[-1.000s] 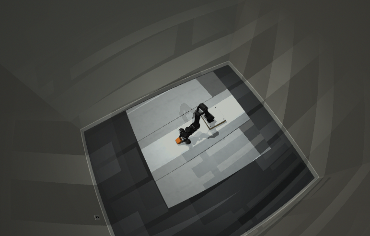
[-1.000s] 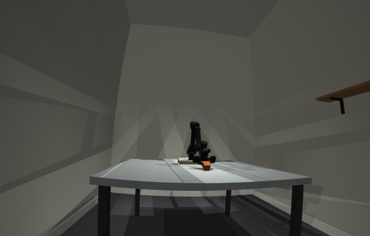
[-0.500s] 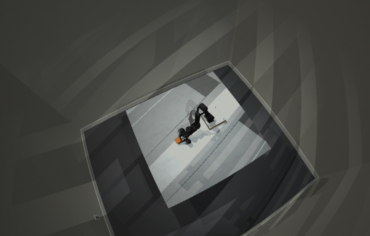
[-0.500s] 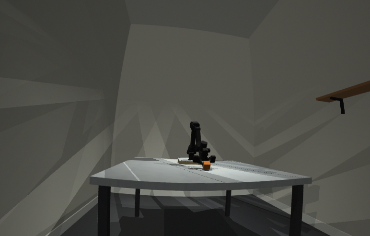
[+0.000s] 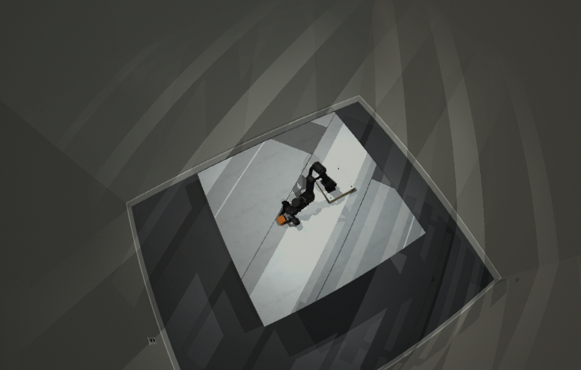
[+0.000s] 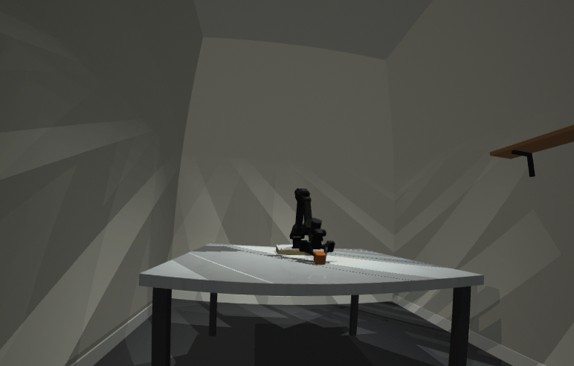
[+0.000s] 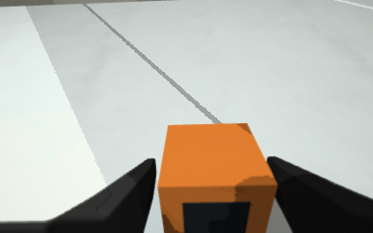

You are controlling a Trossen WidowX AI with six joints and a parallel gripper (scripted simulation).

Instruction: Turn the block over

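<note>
The orange block lies 2 cm behind my gripper tip and 1 cm below it.
</note>
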